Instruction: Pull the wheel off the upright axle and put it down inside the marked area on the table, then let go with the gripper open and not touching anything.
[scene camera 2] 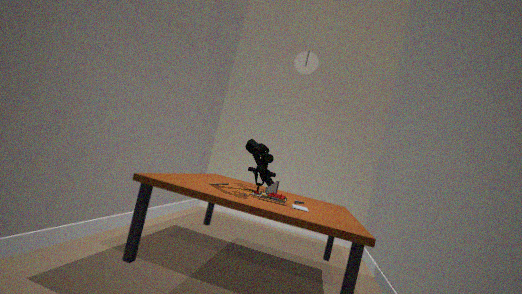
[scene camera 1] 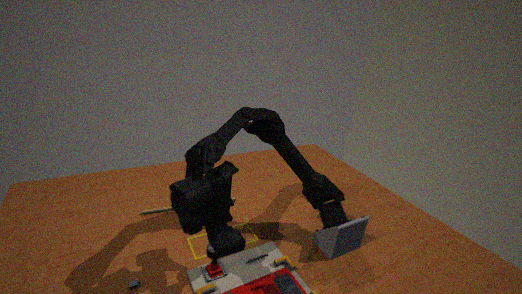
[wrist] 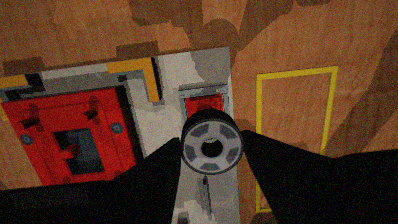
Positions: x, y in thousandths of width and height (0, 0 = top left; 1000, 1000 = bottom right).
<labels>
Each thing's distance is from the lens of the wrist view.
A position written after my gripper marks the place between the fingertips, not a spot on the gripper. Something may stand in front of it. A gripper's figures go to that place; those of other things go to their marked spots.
my gripper (wrist: 529, 627): 11 cm
wheel (wrist: 549, 703): 11 cm
</labels>
